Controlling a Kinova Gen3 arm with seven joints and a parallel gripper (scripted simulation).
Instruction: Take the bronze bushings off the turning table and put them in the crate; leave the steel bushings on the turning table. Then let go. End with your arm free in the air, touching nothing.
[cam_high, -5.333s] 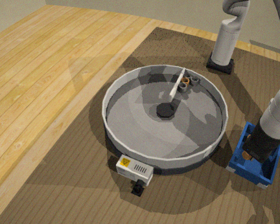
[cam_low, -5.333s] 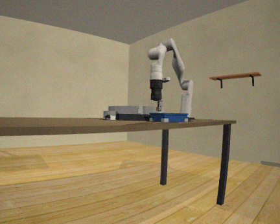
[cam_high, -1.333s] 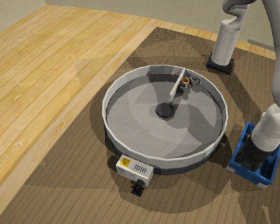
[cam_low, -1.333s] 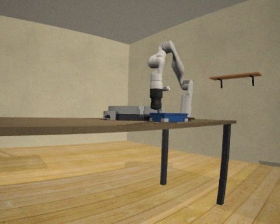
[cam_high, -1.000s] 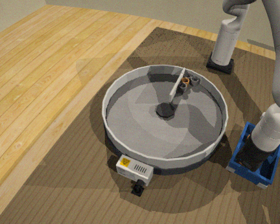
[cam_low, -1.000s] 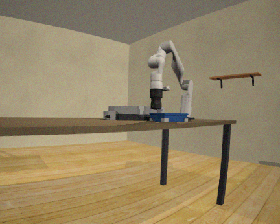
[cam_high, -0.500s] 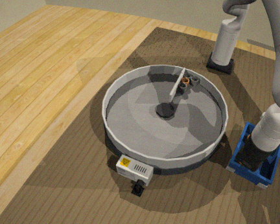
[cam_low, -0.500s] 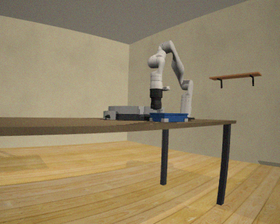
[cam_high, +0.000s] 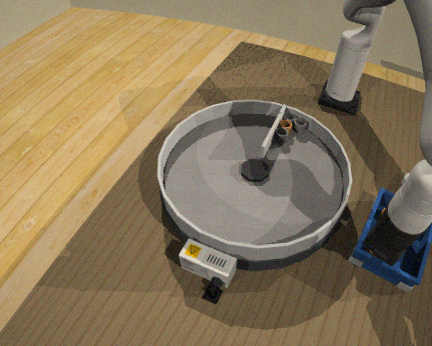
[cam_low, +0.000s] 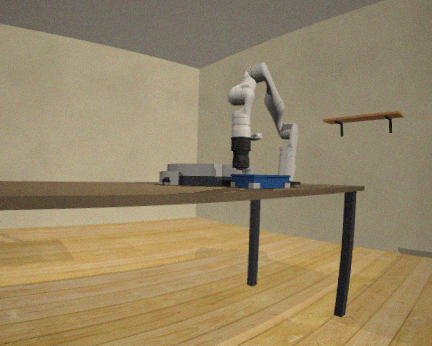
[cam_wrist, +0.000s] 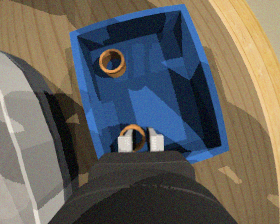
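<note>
My gripper is now 5 cm past the blue crate and 3 cm to the right of it. From my hand the other things lie so: turning table (31 cm to the right, 6 cm behind, 2 cm above).
</note>
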